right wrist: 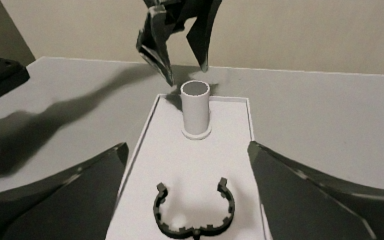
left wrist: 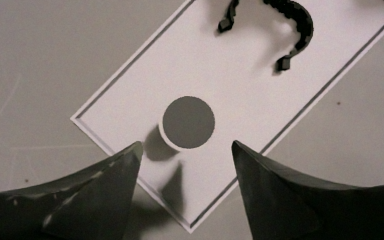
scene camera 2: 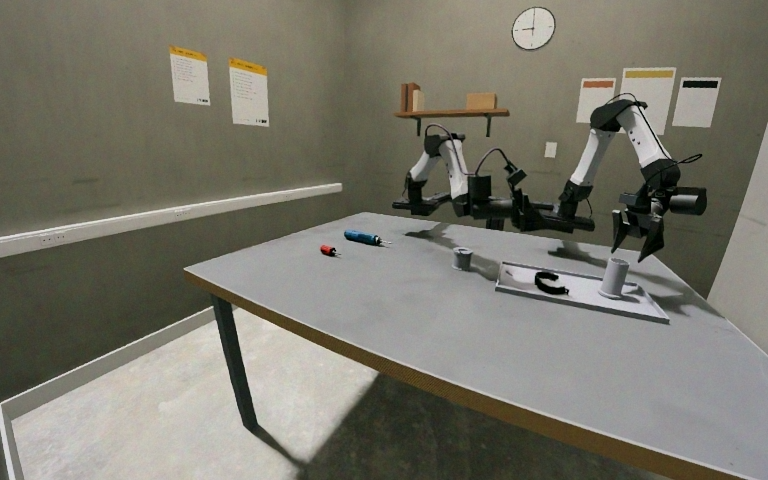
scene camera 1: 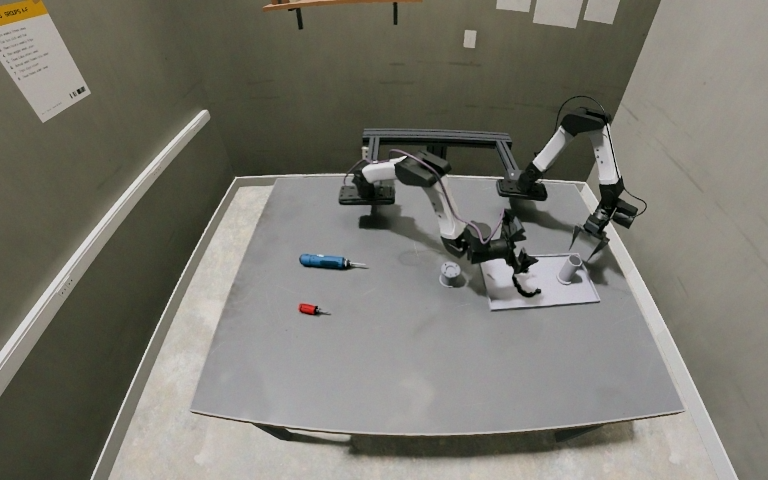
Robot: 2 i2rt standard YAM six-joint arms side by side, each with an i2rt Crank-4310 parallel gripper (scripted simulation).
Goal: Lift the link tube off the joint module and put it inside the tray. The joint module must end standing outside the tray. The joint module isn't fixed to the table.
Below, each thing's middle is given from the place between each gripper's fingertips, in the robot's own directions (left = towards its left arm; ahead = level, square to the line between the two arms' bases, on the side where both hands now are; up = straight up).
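With my left hand (scene camera 2: 624,257) I am 70 mm above the link tube (scene camera 2: 616,271), 20 mm to the left of it and 20 mm short of it. The white tray (scene camera 2: 583,288), counted from that same left hand, is 120 mm below, 120 mm to the right and 10 mm ahead.
As for my right hand (scene camera 2: 548,222), the white tray is 190 mm below it, 100 mm to the left of it and 10 mm behind it. The link tube is 140 mm below my right hand and 210 mm to the left of it.
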